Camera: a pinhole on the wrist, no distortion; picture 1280 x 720 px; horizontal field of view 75.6 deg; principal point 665.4 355.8 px. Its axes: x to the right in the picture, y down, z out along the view. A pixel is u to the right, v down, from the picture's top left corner.
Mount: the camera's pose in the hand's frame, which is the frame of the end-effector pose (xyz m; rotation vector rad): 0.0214 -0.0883 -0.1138 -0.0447 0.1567 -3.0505
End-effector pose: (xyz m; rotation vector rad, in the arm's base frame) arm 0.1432 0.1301 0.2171 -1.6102 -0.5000 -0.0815
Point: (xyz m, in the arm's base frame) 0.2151 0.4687 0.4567
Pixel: 272.9 539.4
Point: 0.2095 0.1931 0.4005
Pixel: 50.2 664.8
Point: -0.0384 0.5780 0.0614
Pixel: 833.9 30.2
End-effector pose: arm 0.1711 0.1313 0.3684 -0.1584 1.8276 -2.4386
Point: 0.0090 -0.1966 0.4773
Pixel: 317.7 159.3
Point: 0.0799 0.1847 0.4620
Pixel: 39.5 508.0
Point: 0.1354 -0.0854 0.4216
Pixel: 549.8 27.8
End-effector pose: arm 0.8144 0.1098 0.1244 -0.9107 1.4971 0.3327
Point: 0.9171 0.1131 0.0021
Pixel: 256.3 80.5
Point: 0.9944 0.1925 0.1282
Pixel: 778.0 222.0
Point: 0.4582 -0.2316 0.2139
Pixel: behind the camera
